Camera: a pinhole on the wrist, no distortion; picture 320 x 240 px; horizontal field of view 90.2 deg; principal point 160.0 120.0 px. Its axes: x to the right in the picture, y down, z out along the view. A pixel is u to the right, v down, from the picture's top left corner.
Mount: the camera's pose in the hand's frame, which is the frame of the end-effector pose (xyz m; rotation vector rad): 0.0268 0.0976 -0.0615 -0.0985 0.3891 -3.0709
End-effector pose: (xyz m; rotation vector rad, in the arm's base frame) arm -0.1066 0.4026 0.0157 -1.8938 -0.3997 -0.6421
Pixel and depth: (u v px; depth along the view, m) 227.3 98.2 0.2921
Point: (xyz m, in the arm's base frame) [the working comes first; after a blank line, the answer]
In the camera's frame: 0.1233 -0.0399 0.2921

-0.0779 0.5996 -0.1464
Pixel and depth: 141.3 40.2 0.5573
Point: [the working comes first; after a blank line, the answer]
In the camera's frame: -0.0654 -0.2789 0.5573

0.2520 0.8072 -0.2515
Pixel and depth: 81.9 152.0 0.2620
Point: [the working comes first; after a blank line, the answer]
In the camera's frame: -0.1283 0.0526 0.2620

0.0696 0.5614 0.0762
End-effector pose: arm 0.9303 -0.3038 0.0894 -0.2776 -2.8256 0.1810
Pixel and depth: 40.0 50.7 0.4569
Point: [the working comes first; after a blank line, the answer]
In the camera's frame: -0.3439 -0.1986 0.4569

0.4703 -0.0714 -0.2195
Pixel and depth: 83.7 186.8 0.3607
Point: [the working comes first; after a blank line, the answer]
In the camera's frame: -0.1726 0.1511 0.3607

0.6210 -0.4043 -0.0542
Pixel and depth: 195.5 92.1 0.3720
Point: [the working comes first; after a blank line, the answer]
In the camera's frame: 0.0828 -0.0651 0.3720

0.8753 -0.2785 -0.2320
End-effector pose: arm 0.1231 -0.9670 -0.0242 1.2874 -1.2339 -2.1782
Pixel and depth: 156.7 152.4 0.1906
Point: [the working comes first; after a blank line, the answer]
In the camera's frame: -0.0039 0.0387 0.1906

0.0033 -0.9455 -0.0137
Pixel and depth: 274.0 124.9 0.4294
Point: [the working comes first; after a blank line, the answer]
In the camera's frame: 0.3070 0.0132 0.4294

-0.0421 -0.5973 0.1627
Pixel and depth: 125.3 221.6 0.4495
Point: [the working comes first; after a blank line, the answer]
In the camera's frame: -0.0978 0.2864 0.4495

-0.1709 -0.7572 -0.2810
